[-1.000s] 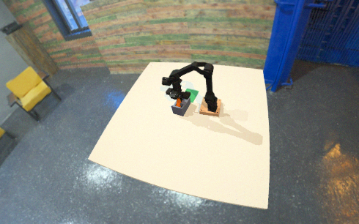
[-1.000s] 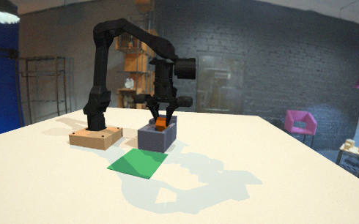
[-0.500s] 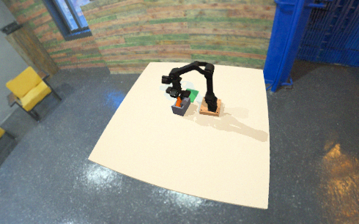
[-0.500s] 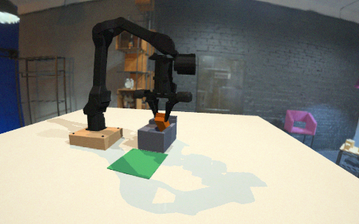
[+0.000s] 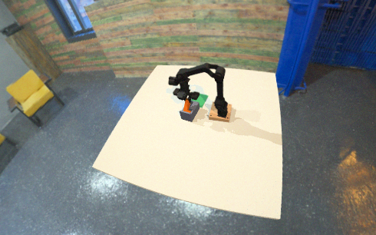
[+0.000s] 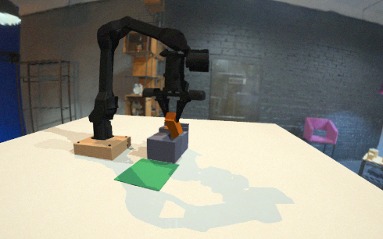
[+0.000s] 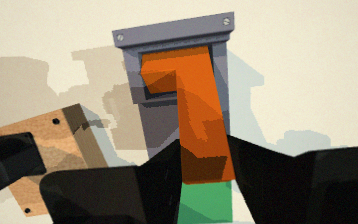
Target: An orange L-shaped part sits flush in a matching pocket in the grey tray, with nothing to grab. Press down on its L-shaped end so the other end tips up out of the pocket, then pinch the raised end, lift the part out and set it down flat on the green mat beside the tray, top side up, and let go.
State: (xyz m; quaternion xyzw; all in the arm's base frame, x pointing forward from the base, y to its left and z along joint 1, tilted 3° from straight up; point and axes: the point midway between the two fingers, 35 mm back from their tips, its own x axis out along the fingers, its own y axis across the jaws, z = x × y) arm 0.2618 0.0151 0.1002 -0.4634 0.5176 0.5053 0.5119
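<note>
The green mat is 2 cm behind my gripper tip, 14 cm to the right of it and 12 cm below it. The rest, counted from my gripper tip: orange L-shaped part 1 cm behind, 3 cm to the left, 3 cm below.
</note>
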